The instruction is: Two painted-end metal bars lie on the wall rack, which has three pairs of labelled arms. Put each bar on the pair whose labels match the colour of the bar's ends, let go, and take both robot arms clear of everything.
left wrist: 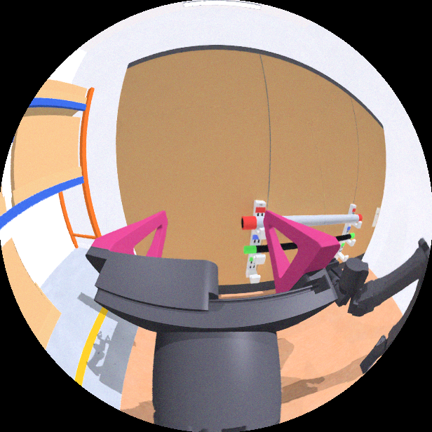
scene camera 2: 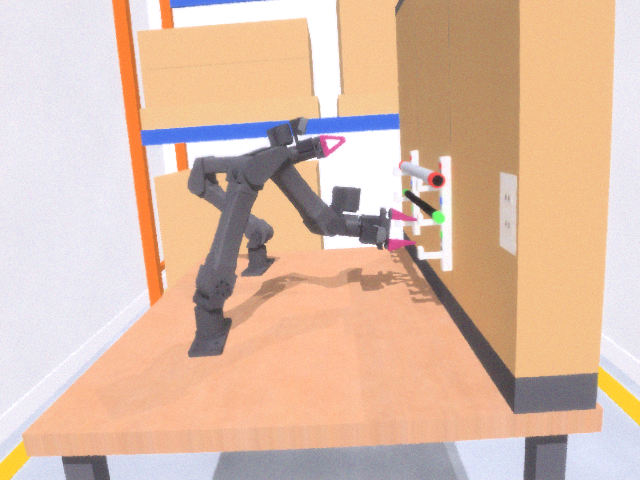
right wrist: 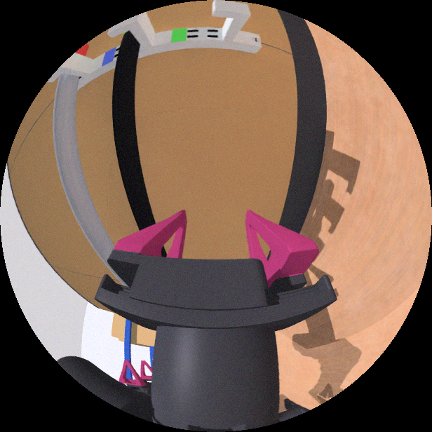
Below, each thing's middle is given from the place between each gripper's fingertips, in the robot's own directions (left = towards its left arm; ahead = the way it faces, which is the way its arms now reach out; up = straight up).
My left gripper is now 18 cm short of the thick grey bar (left wrist: 309, 220), 31 cm to the left of it and 9 cm above it. Also, from my left hand: white socket plate (scene camera 2: 508, 181): 24 cm ahead, 88 cm to the right, 11 cm below; thin black bar (right wrist: 123, 90): 19 cm ahead, 31 cm to the right, 17 cm below.
Right now the thin black bar is 10 mm ahead of my right hand, 10 mm to the left of it and 70 mm above it. Round my right hand: white socket plate 60 mm ahead, 560 mm to the right, 130 mm above; then thick grey bar 10 mm ahead, 10 mm to the left, 150 mm above.
